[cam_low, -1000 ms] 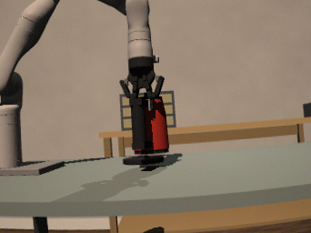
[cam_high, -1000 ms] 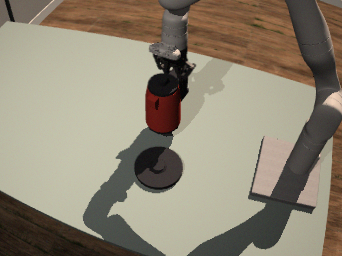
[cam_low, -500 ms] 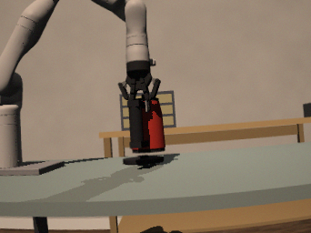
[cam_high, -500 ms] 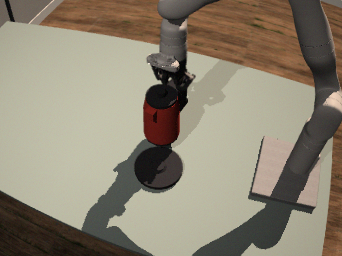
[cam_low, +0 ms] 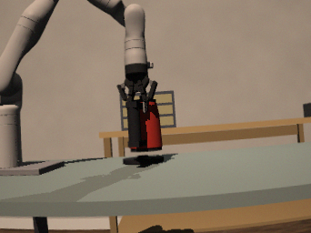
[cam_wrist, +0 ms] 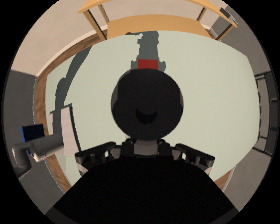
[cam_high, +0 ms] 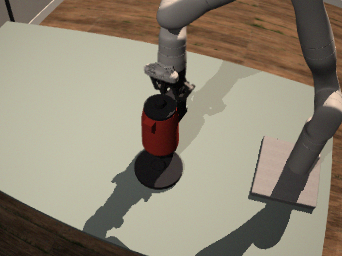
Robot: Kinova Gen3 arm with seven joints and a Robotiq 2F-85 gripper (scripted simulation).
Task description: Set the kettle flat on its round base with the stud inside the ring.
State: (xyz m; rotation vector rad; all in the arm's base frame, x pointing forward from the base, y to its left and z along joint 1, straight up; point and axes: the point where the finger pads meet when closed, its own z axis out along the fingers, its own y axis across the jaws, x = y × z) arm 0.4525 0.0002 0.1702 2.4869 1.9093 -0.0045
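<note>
The red kettle lies 1 cm ahead of my hand, 3 cm to the left of it and 5 cm below it. Also, from my hand: round dark base: 13 cm to the left, 18 cm below.
</note>
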